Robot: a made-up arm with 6 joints.
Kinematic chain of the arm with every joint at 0, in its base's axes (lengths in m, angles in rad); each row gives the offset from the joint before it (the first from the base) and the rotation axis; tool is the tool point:
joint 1: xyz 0 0 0.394 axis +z
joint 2: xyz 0 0 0 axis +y
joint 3: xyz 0 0 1.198 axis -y
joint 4: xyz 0 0 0 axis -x
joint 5: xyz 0.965 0 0 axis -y
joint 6: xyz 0 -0.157 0 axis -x
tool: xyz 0 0 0
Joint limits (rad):
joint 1: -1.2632..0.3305
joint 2: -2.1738..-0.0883
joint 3: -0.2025..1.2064
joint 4: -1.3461..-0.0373
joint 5: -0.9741..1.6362
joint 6: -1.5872..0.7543
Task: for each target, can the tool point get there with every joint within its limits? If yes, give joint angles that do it. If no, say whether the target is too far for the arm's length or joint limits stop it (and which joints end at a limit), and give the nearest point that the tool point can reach.
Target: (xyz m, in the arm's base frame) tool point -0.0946 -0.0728 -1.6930
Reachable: no: joint limits stop it (at a limit: joint 1, joint 2, joint 3, joint 4) | nearest point -1.7706 -0.7733 -0.5078 | short by 2.169 m
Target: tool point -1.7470 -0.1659 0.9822
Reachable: yes | joints 0.0085 -1.7338 0.5078 -0.2769 -0.4424 0.2190
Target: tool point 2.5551 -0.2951 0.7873
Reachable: no: too far | nearest point 0.8308 -0.0960 1.3253 | short by 1.817 m
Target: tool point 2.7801 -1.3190 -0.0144
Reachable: no: too far | nearest point 0.7556 -0.3585 1.3253 | short by 2.611 m
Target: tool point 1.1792 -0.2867 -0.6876
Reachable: no: joint limits stop it (at a limit: joint 2, joint 3, joint 4) | nearest point 0.8127 -0.1976 1.3253 | short by 2.048 m
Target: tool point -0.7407 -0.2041 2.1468
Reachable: yes | joints 0.1693 -0.8531 0.7169 -1.0630 1.3925 -0.4856
